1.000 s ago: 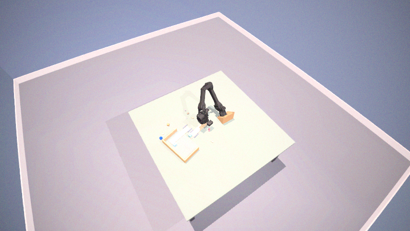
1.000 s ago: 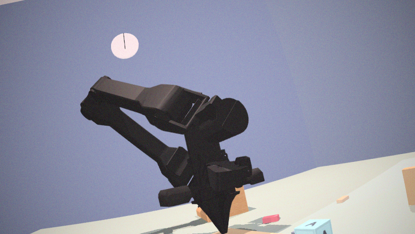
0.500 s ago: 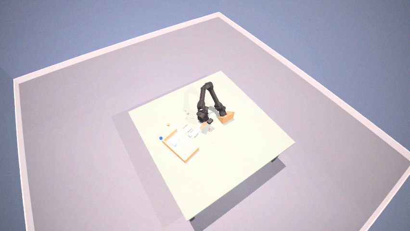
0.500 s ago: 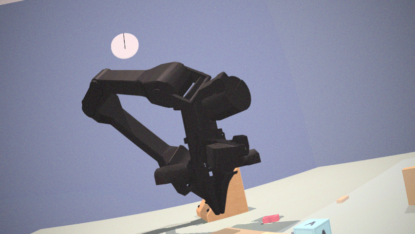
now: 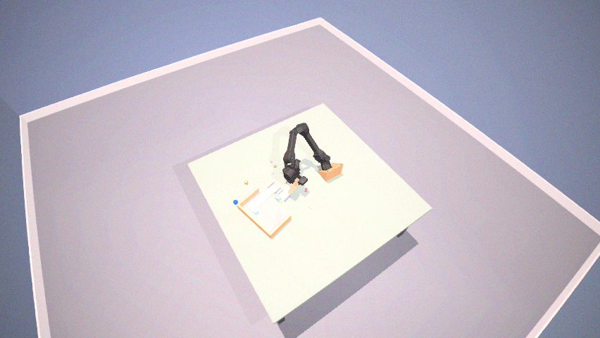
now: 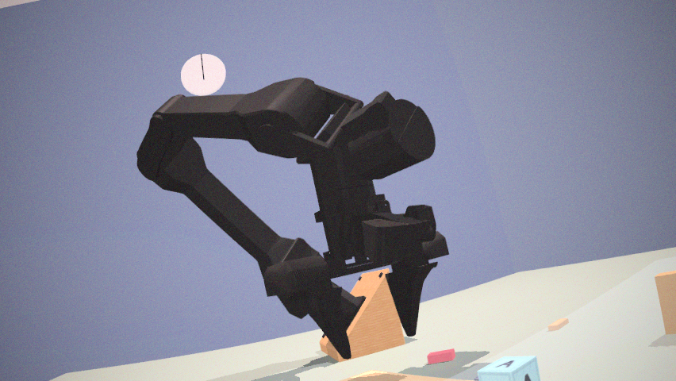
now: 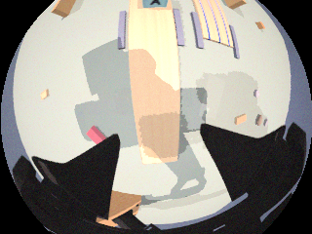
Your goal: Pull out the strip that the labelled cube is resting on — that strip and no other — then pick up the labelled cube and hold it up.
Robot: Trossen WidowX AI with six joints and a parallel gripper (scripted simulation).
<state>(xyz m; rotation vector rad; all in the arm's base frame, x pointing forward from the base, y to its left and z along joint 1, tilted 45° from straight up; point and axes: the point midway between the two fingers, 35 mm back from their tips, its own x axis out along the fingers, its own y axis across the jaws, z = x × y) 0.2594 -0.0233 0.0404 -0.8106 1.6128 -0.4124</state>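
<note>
Right now the wide tan strip is 50 mm ahead of my gripper tip, 40 mm below it and 10 mm to the left of it. The rest, counted from my gripper tip: orange piece: 290 mm ahead, 210 mm to the right, 40 mm below; white piece: 210 mm to the left, 40 mm below, 10 mm ahead; pink block: 80 mm to the left, 40 mm below, 40 mm behind.
</note>
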